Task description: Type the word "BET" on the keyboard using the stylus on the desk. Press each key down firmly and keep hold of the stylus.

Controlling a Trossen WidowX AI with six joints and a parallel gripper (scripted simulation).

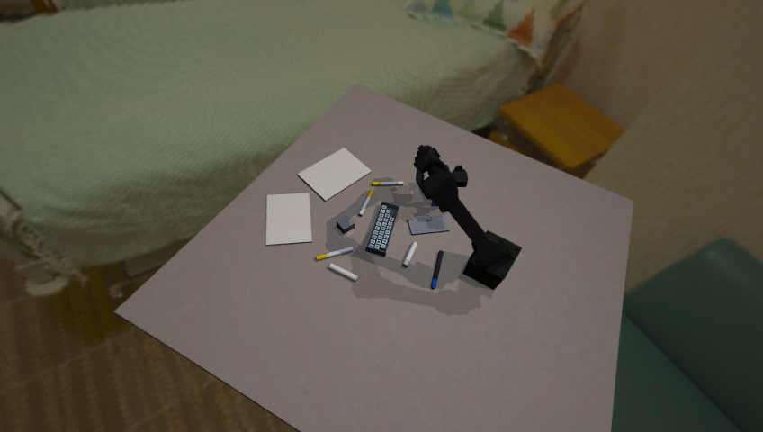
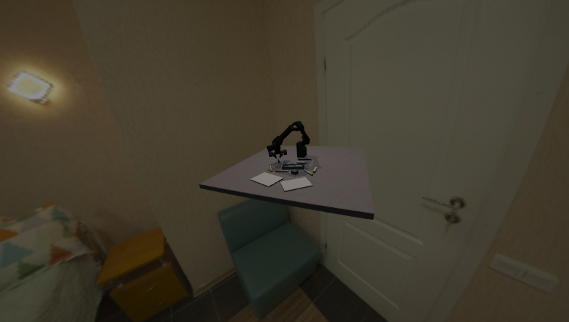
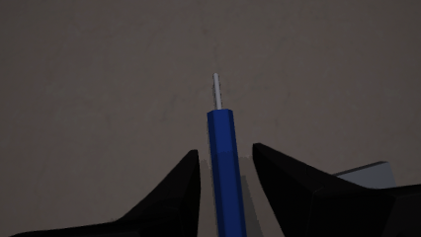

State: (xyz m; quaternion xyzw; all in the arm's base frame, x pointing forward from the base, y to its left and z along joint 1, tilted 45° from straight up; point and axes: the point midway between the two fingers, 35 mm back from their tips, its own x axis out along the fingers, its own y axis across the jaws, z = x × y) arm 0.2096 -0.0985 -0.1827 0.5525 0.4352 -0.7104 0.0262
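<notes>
Right now my gripper tip is 10 mm past the blue stylus, 10 mm to the left of it and 20 mm above it. The rest, counted from my gripper tip: T key: 180 mm ahead, 240 mm to the left, 20 mm below; grey card: 30 mm ahead, 130 mm to the left, 30 mm below; blue-tipped pen: 70 mm behind, 300 mm to the left, 20 mm below.
</notes>
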